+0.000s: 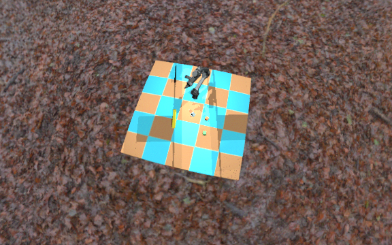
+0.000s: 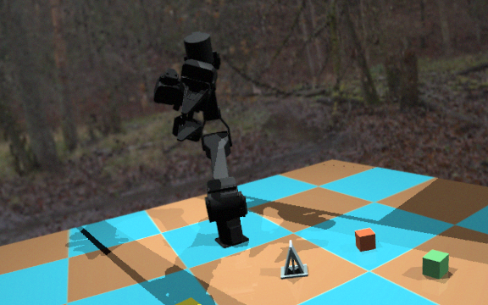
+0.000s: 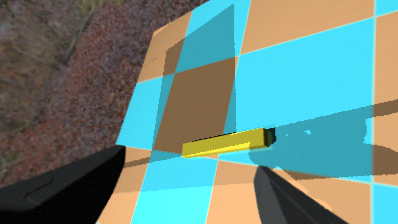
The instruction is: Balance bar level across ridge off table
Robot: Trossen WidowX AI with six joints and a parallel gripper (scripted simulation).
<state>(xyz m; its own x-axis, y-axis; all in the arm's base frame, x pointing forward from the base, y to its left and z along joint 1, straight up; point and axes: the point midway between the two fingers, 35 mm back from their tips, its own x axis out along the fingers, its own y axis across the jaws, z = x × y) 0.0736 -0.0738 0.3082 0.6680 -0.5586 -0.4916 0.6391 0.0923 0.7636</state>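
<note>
My gripper tip is now 23 cm short of the yellow bar, 7 cm to the left of it and 28 cm above it. Also, from my gripper tip: red cube: 16 cm ahead, 28 cm to the left, 27 cm below; green cube: 33 cm ahead, 29 cm to the left, 27 cm below.
</note>
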